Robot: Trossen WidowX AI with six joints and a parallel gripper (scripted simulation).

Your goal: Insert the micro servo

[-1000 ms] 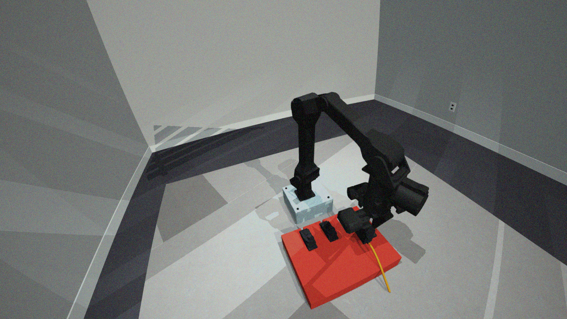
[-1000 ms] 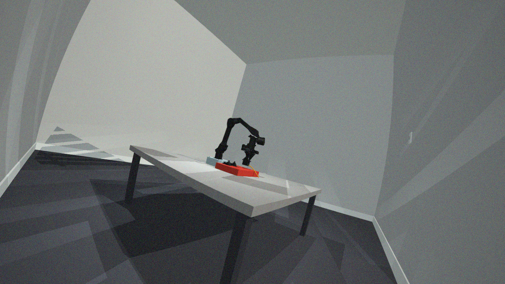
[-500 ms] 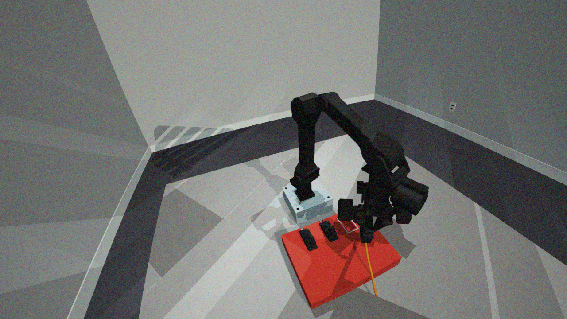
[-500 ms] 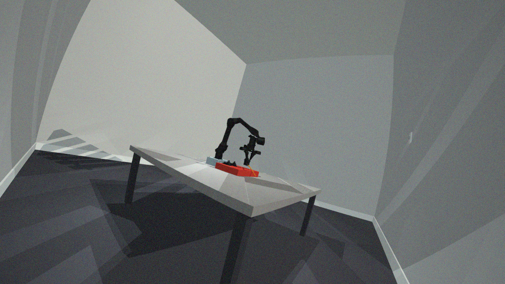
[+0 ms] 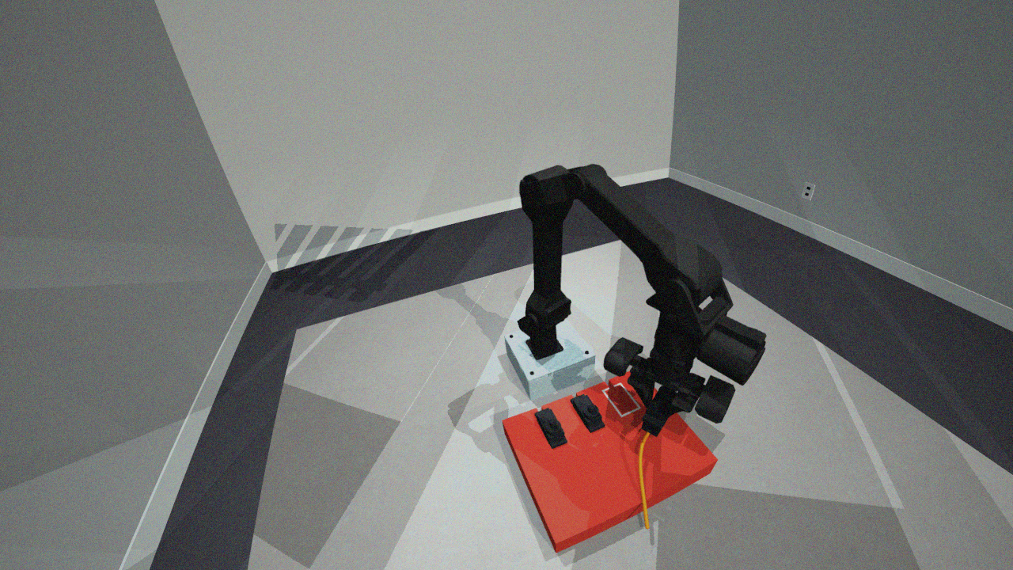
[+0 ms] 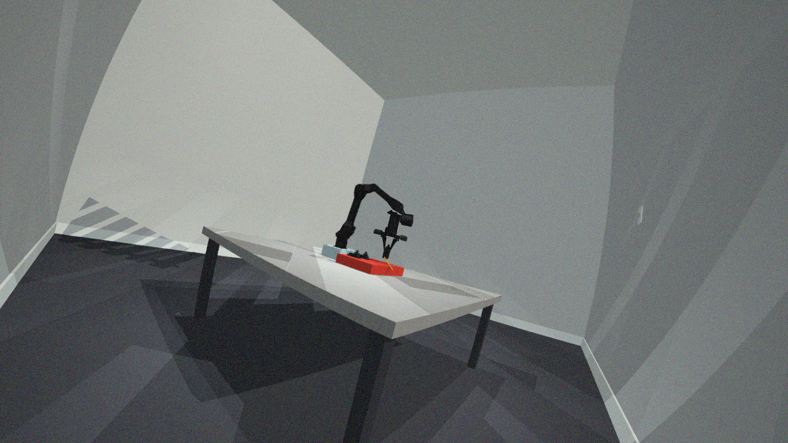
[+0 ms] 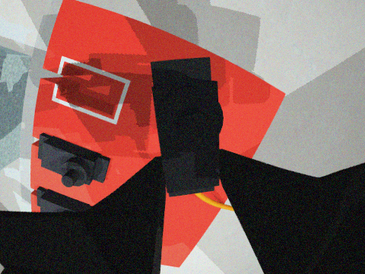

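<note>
Right now the red deck is 1 cm ahead of my gripper tip, 8 cm to the right of it and 10 cm below it.
</note>
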